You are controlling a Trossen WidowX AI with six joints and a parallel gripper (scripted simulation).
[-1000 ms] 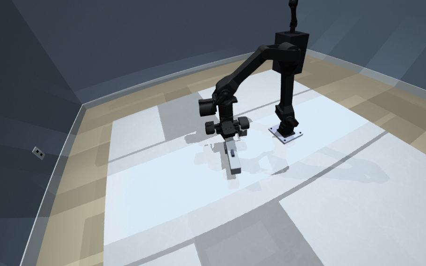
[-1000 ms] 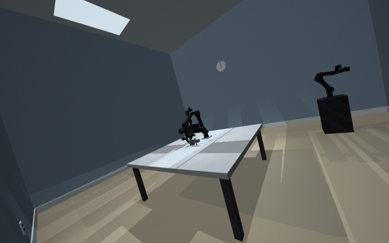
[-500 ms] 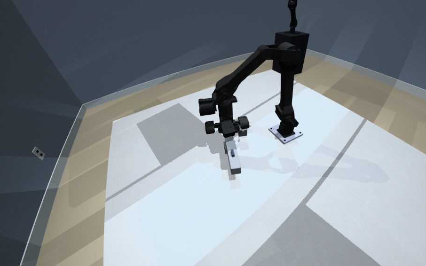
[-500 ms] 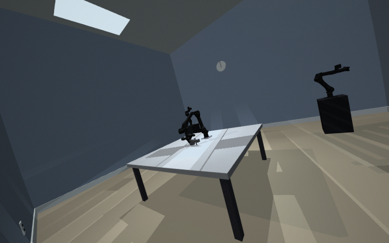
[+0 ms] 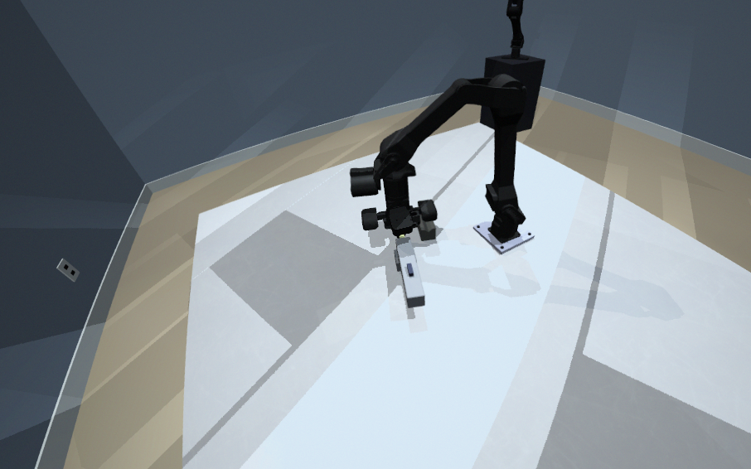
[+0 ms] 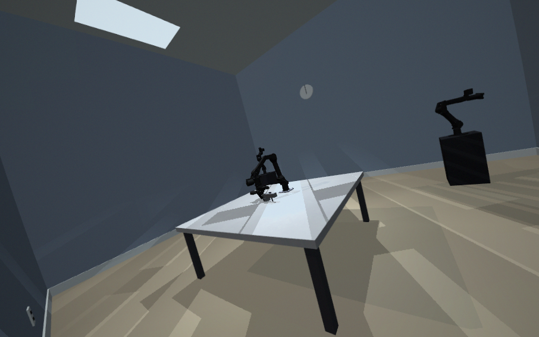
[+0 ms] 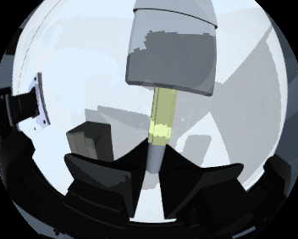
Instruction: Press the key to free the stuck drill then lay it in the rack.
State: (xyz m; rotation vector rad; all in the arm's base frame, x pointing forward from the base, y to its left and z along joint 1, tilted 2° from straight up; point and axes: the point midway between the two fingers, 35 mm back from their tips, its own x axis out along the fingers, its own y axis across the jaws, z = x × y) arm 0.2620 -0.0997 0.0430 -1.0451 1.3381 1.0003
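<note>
My gripper tip is 1 cm short of the drill, 5 cm to the right of it and 4 cm below it. From my gripper tip the other things lie so: grey rack (8 cm behind, 1 cm to the right, 1 cm above); then dark piece (4 cm ahead, 16 cm to the left, 4 cm above).
</note>
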